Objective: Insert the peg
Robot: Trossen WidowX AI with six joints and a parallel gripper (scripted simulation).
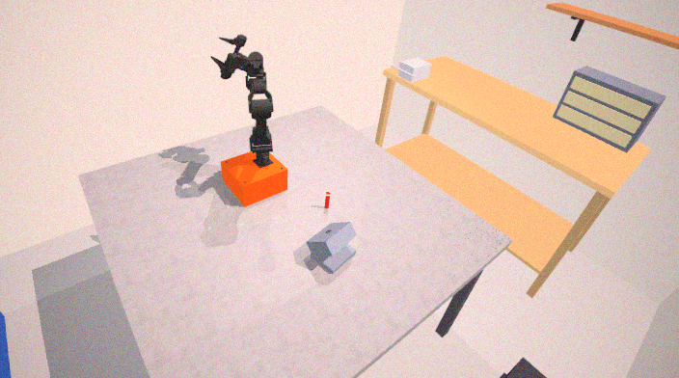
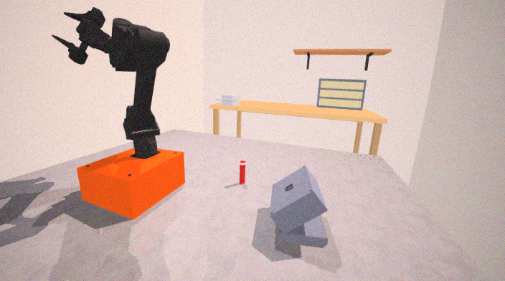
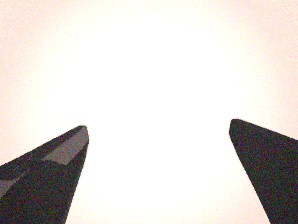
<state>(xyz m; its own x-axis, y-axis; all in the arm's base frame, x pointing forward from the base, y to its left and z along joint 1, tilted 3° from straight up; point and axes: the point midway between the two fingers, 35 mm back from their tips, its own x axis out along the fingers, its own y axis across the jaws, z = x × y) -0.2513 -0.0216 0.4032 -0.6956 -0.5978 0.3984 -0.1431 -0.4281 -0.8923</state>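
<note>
My gripper tip is now 580 mm short of the red peg, 180 mm to the right of it and 450 mm above it. From my gripper tip the other things lie so: grey sloped panel (770 mm ahead, 50 mm to the left, 430 mm below).
</note>
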